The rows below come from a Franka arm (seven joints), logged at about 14 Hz.
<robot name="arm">
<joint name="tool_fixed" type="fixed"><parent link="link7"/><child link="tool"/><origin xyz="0 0 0.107" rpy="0 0 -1.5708"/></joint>
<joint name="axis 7" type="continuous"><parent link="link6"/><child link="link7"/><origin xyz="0.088 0 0" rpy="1.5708 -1.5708 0"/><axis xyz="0 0 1"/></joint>
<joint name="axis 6" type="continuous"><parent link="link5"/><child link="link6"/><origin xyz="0 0 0" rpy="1.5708 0 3.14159"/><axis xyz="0 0 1"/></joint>
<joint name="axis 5" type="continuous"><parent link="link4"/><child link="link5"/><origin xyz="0.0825 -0.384 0" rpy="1.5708 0 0"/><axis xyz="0 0 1"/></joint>
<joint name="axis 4" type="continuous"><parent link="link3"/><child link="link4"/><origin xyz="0 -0.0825 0" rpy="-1.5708 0 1.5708"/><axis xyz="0 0 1"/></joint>
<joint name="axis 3" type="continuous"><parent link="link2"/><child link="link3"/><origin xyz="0 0.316 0" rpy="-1.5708 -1.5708 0"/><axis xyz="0 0 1"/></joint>
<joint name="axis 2" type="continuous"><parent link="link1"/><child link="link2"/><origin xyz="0 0 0" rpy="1.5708 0 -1.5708"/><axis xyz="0 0 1"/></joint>
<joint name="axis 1" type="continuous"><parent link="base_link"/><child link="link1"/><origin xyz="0 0 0.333" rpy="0 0 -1.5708"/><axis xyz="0 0 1"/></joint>
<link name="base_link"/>
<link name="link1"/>
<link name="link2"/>
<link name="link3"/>
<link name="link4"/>
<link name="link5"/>
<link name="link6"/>
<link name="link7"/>
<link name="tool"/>
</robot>
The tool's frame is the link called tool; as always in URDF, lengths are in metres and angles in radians. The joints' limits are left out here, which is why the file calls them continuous.
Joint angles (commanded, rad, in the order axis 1, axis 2, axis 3, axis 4, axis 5, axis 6, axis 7), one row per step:
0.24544, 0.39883, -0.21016, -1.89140, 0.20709, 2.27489, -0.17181
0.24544, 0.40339, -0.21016, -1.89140, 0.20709, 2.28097, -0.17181
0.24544, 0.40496, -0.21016, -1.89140, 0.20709, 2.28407, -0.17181
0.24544, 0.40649, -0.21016, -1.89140, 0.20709, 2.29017, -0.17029
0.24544, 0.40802, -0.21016, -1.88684, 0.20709, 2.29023, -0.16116
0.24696, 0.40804, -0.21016, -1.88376, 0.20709, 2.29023, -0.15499
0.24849, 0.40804, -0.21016, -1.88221, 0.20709, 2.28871, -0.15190
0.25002, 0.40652, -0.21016, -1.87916, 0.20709, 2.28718, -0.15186
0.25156, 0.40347, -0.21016, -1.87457, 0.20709, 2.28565, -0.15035
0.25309, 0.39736, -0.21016, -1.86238, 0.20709, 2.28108, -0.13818
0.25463, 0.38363, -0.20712, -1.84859, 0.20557, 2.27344, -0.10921
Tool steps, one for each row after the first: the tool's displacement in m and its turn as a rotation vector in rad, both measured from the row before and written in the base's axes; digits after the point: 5 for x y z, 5 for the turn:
0.00049, -0.00013, -0.00229, -0.00162, -0.00162, -0.00046
0.00027, -0.00006, -0.00070, -0.00064, -0.00156, -0.00023
0.00059, -0.00011, -0.00041, -0.00088, -0.00447, -0.00197
0.00129, 0.00022, 0.00102, -0.00006, -0.00245, -0.00873
0.00085, 0.00112, 0.00132, 0.00023, -0.00259, -0.00438
0.00024, 0.00107, 0.00054, 0.00025, 0.00019, -0.00131
0.00072, 0.00116, 0.00213, 0.00067, -0.00298, 0.00186
0.00120, 0.00126, 0.00376, 0.00116, -0.00589, 0.00053
0.00306, 0.00172, 0.00874, 0.00291, -0.01257, -0.00925
0.00298, 0.00363, 0.01390, 0.00599, -0.01679, -0.02184

